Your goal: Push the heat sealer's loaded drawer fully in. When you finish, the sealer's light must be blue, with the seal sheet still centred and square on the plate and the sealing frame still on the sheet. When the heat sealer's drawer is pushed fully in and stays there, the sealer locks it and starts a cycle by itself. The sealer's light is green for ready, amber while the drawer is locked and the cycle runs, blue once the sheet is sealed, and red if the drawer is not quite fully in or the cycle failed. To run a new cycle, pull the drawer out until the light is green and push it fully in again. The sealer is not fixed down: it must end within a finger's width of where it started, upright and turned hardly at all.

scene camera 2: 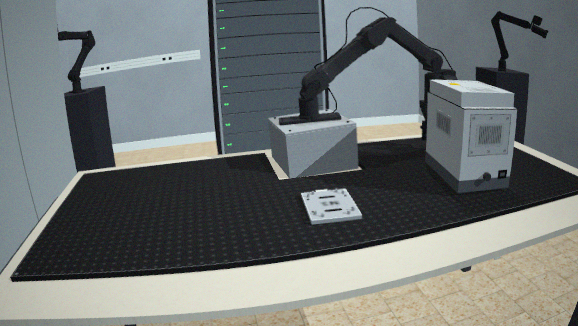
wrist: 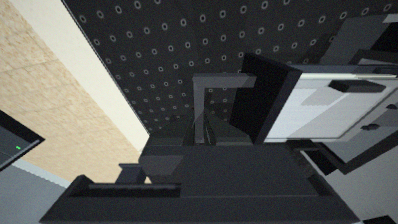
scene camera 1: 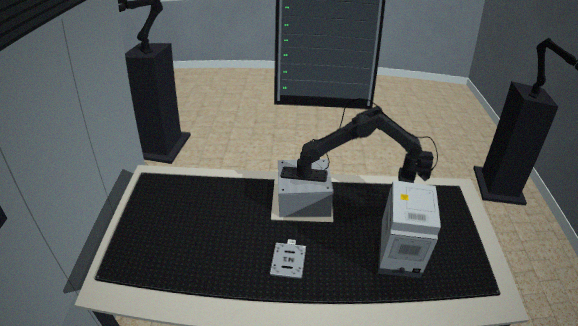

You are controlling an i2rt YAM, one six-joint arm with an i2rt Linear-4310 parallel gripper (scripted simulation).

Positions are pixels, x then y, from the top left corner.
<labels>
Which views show the heat sealer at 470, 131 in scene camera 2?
Scene camera 2, the wrist view and scene camera 1: all of them.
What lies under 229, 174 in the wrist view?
My gripper.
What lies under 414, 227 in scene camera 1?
A heat sealer.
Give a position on a heat sealer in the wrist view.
359, 182
</labels>
